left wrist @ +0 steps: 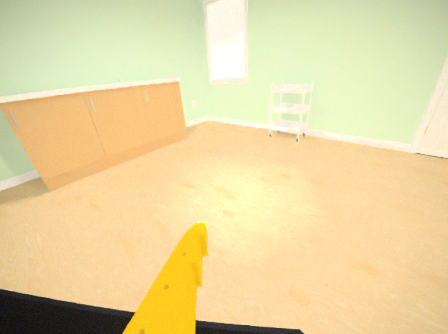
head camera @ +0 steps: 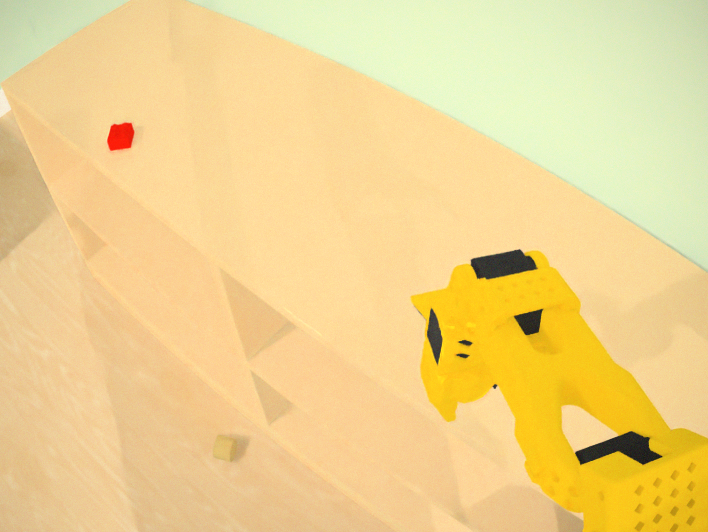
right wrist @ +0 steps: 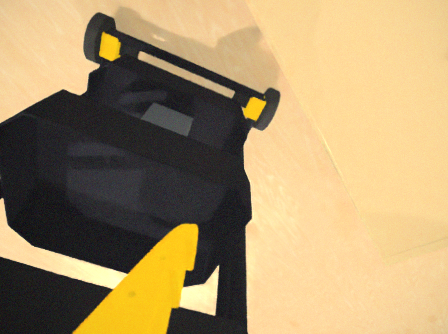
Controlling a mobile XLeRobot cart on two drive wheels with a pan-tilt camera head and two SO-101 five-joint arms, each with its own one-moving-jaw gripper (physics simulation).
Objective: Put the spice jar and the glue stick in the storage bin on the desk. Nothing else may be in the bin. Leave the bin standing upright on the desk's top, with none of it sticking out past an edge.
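Places are measured from the left arm's base along level axes (x left, y ahead, z down), in metres.
Where they show: left hand, tool point: (left wrist: pixel 206 234); right hand, tool point: (head camera: pixel 453 415) (right wrist: pixel 196 241).
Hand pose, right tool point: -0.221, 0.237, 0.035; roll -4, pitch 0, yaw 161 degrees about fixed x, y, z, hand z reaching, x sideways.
Note:
After its pixels a point has its place, as x, y, z.
A small tan rounded block (head camera: pixel 224 447) @(0.116, 0.408, 0.726) lies on the floor in front of the desk (head camera: pixel 320 188) @(-0.074, 0.567, 0.165) in the head view; whether it is the spice jar or the glue stick I cannot tell. No storage bin shows in the three views. My right gripper (head camera: pixel 432 357) (right wrist: pixel 192 232) is open and empty, over the desk's front edge in the head view, well to the right of the tan block. In the right wrist view one notched jaw shows, above the cart's black body. My left gripper (left wrist: pixel 201 230) is open, with one notched jaw showing against the room's floor.
A small red block (head camera: pixel 120 136) @(0.216, 0.629, 0.145) lies on the desk top near its far left end. Open shelf compartments show under the desk's front edge. The left wrist view shows a wooden cabinet (left wrist: pixel 125 120) @(-1.438, -2.133, 0.265) and a white trolley (left wrist: pixel 271 110) @(0.349, -2.900, 0.366). The cart's wheel (right wrist: pixel 271 109) is close to the desk.

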